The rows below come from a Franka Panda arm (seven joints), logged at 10 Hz.
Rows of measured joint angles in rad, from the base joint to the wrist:
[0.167, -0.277, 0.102, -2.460, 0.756, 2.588, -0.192]
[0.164, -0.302, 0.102, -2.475, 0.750, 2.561, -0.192]
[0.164, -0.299, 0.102, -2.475, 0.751, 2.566, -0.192]
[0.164, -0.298, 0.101, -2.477, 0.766, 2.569, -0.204]
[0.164, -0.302, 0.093, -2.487, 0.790, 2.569, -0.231]
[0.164, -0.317, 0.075, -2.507, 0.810, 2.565, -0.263]
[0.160, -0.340, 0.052, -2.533, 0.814, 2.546, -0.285]
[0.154, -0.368, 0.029, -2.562, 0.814, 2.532, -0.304]
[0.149, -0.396, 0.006, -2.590, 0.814, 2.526, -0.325]
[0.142, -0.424, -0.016, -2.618, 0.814, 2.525, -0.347]
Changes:
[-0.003, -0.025, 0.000, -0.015, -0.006, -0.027, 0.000]
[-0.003, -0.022, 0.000, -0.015, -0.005, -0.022, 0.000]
[-0.003, -0.021, -0.001, -0.017, 0.010, -0.019, -0.012]
[-0.003, -0.025, -0.009, -0.027, 0.034, -0.019, -0.039]
[-0.003, -0.040, -0.027, -0.047, 0.054, -0.023, -0.071]
[-0.007, -0.063, -0.050, -0.073, 0.058, -0.042, -0.093]
[-0.013, -0.091, -0.073, -0.102, 0.058, -0.056, -0.112]
[-0.018, -0.119, -0.096, -0.130, 0.058, -0.062, -0.133]
[-0.025, -0.147, -0.118, -0.158, 0.058, -0.063, -0.155]

